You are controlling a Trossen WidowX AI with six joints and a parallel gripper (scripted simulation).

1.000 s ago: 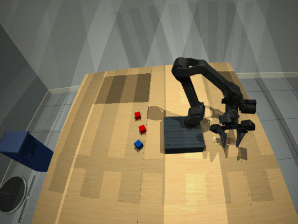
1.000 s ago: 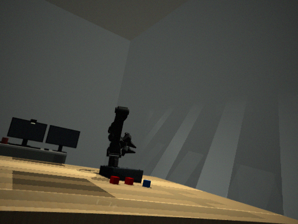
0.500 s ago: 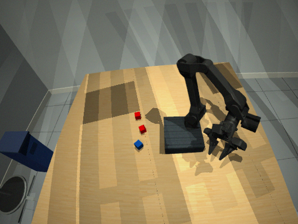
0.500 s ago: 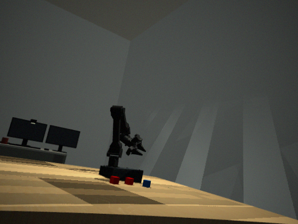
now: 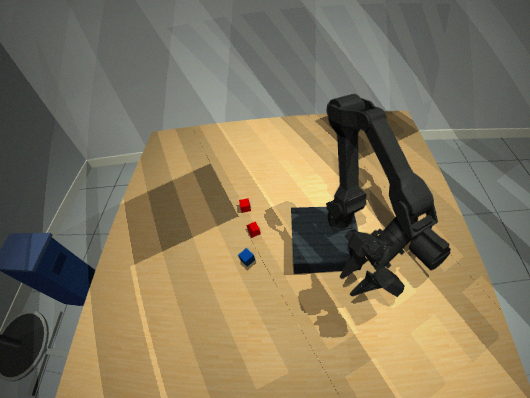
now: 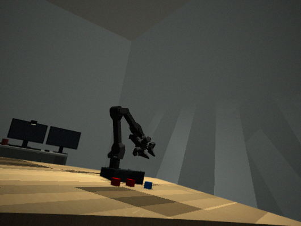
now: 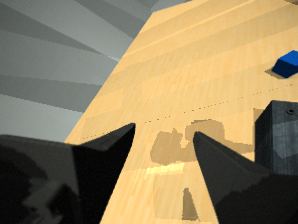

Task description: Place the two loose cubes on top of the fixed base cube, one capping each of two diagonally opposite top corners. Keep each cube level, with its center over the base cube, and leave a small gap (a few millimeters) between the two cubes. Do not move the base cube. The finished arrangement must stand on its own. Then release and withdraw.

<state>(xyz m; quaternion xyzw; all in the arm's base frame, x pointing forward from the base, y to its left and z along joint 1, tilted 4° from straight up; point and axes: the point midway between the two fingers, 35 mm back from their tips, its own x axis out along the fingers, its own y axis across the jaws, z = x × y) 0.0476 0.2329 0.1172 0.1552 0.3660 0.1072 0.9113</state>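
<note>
My gripper tip is 230 mm short of the blue cube, 200 mm to the left of it and 150 mm above it.
</note>
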